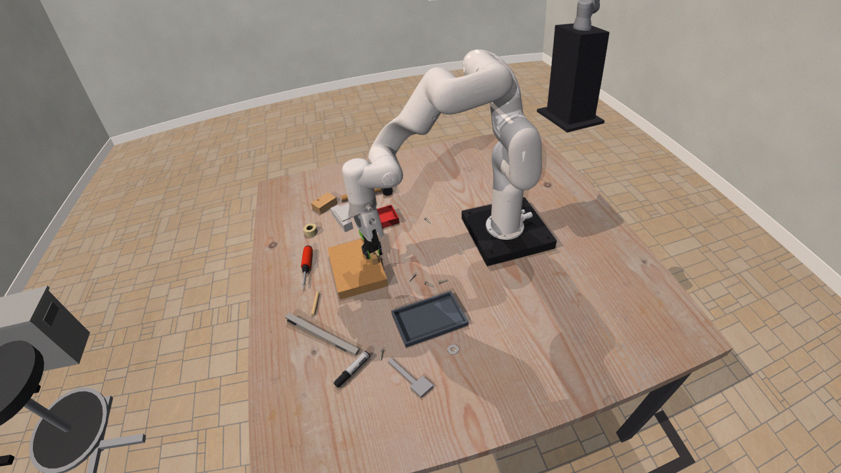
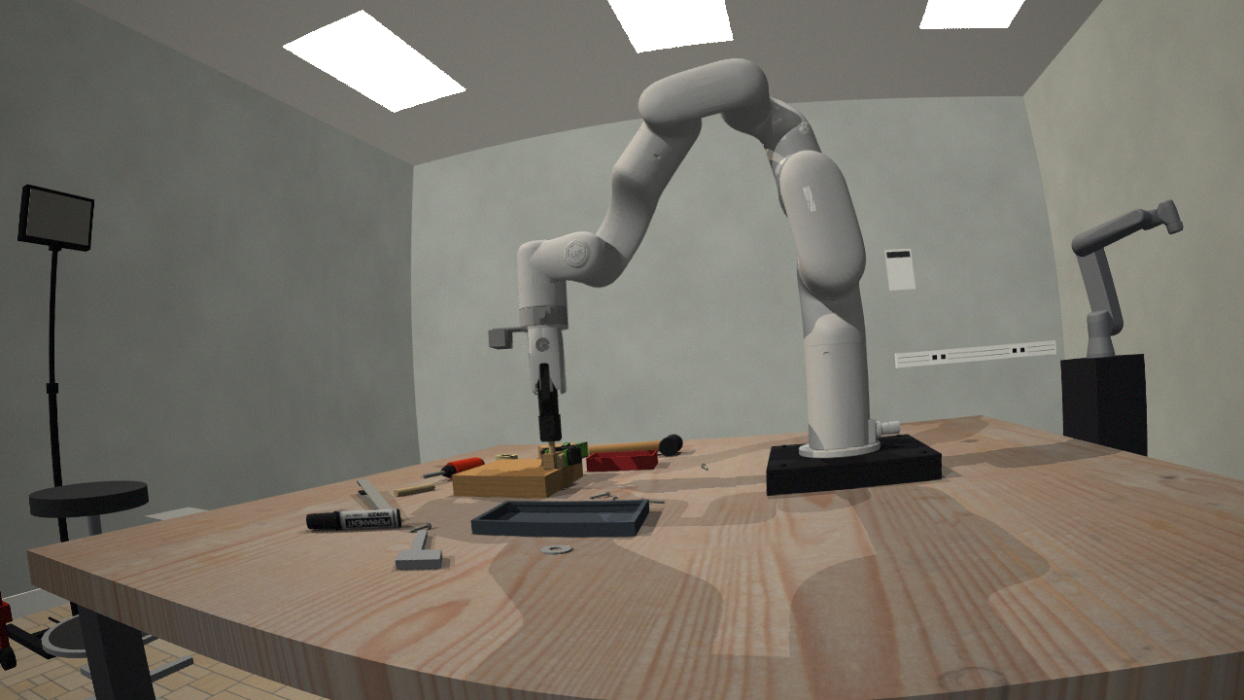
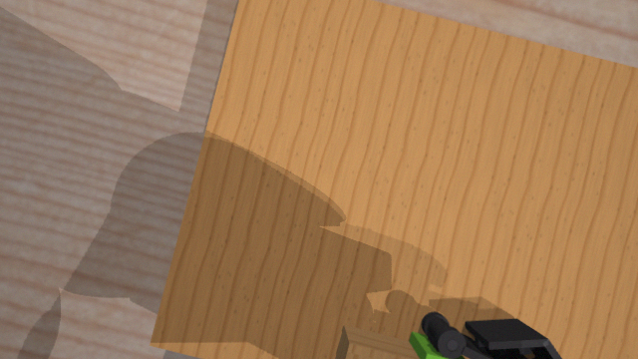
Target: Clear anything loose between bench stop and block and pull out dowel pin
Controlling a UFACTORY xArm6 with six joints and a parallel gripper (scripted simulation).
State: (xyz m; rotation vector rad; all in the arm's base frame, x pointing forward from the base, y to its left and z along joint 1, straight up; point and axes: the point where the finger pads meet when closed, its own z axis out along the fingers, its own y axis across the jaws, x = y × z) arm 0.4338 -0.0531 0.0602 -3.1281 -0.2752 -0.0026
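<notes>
My gripper is now 2 cm above the dowel pin. From my hand the other things lie so: small wooden block: 5 cm below; then red tray: 8 cm behind, 20 cm to the right, 9 cm below; then orange bench board: 5 cm ahead, 1 cm to the right, 7 cm below.
</notes>
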